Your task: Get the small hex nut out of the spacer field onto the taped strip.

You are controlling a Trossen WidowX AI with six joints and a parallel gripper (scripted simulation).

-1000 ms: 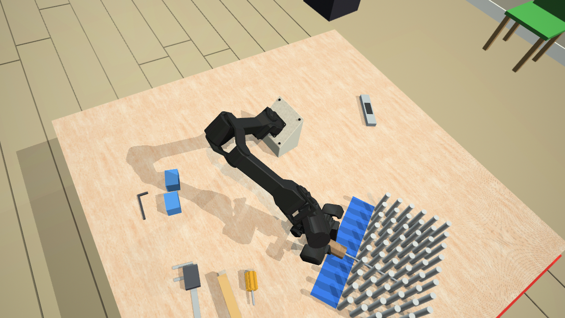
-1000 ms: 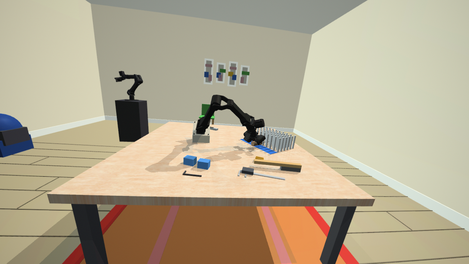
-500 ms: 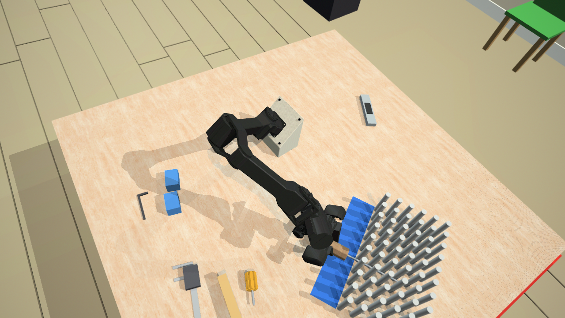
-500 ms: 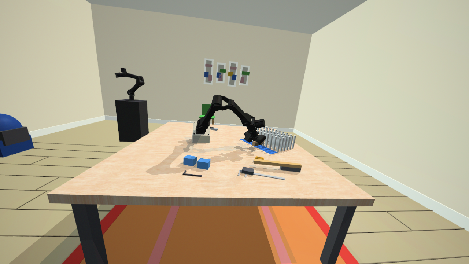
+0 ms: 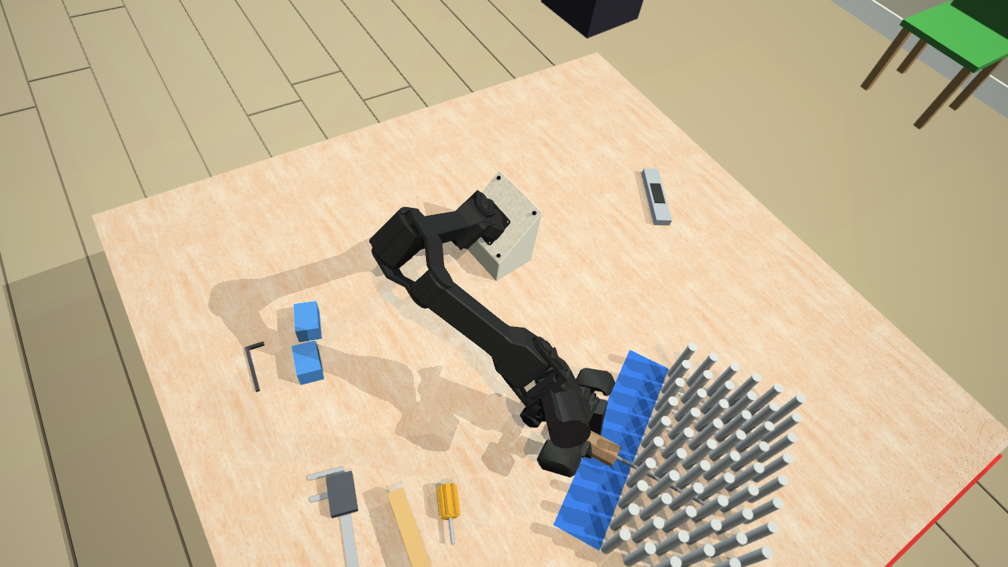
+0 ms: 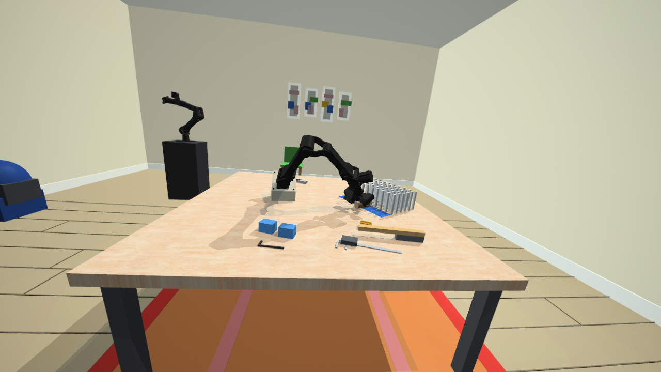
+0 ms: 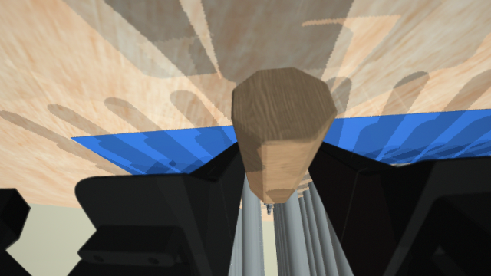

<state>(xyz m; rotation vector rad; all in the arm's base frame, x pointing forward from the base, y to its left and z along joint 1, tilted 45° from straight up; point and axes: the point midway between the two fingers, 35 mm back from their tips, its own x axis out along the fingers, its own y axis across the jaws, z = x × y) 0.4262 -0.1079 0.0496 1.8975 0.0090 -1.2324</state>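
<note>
The blue taped strip lies 10 mm ahead of my gripper tip, 50 mm to the left of it and 10 mm below it. The rest, counted from my gripper tip: hex nut 190 mm ahead, 90 mm to the left, 10 mm below; yellow-handled screwdriver 60 mm behind, 250 mm to the right; grey remote-like bar 350 mm behind, 520 mm to the left.
</note>
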